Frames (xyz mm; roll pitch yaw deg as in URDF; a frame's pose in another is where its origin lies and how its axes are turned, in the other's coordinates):
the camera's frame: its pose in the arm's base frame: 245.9 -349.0 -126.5 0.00 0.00 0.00
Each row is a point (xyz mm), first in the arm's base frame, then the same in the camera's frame.
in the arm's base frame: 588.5 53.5 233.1
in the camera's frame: 342.6 402.5 359.6
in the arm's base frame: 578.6 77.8 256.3
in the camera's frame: 332.7 426.8 382.8
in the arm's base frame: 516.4 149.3 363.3
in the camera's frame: 270.5 498.3 489.8
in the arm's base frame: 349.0 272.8 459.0
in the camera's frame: 103.1 621.8 585.5
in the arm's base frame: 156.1 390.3 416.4
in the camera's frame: -89.8 739.3 542.9
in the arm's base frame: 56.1 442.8 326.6
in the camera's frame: -189.8 791.8 453.1
